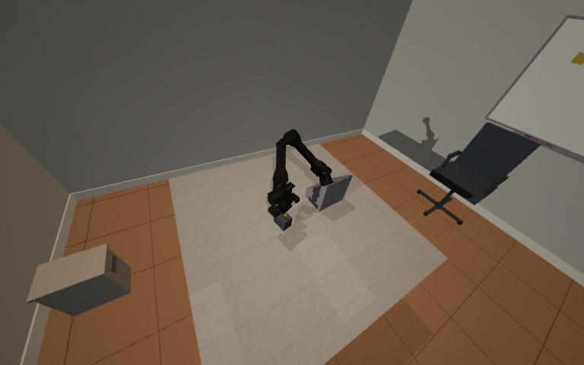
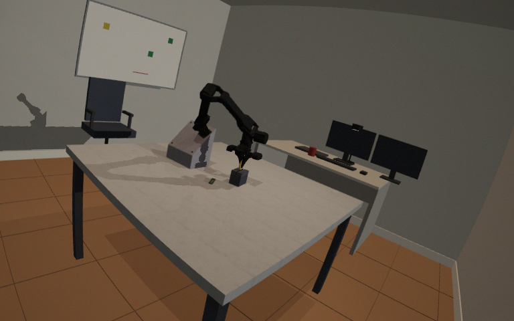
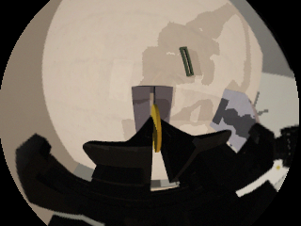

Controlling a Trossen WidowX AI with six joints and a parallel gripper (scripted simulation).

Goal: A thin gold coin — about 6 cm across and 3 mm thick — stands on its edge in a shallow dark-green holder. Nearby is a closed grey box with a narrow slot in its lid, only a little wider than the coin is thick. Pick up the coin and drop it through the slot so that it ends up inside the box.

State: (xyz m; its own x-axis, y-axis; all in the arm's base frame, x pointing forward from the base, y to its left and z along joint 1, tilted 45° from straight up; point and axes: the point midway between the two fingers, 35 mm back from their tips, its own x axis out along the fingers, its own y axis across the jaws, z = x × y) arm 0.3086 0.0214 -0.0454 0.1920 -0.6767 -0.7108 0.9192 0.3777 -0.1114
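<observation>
The gold coin lies 2 cm above my gripper tip.
</observation>
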